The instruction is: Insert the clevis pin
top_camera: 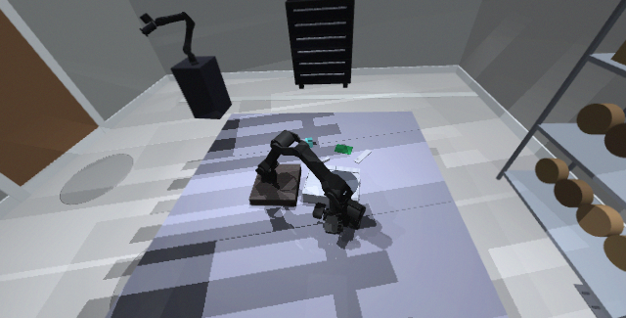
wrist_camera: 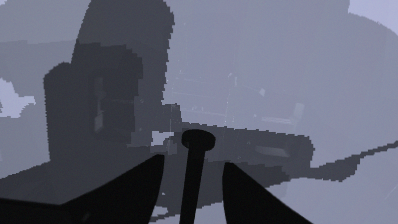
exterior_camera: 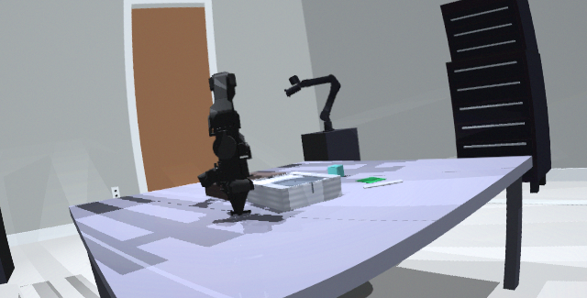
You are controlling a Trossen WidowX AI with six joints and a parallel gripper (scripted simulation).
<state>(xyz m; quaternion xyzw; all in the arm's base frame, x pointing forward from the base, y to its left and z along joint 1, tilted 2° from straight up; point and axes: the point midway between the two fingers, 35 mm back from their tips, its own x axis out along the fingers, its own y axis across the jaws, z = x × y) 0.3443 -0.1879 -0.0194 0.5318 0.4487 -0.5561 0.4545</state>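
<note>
Right now my gripper tip is 10 mm to the right of the clevis pin. From my gripper tip the other things lie so: disc 190 mm to the left, 50 mm above; then pale flat bar 110 mm ahead, 430 mm to the left; then steel tray 40 mm behind, 190 mm to the left, 40 mm above.
</note>
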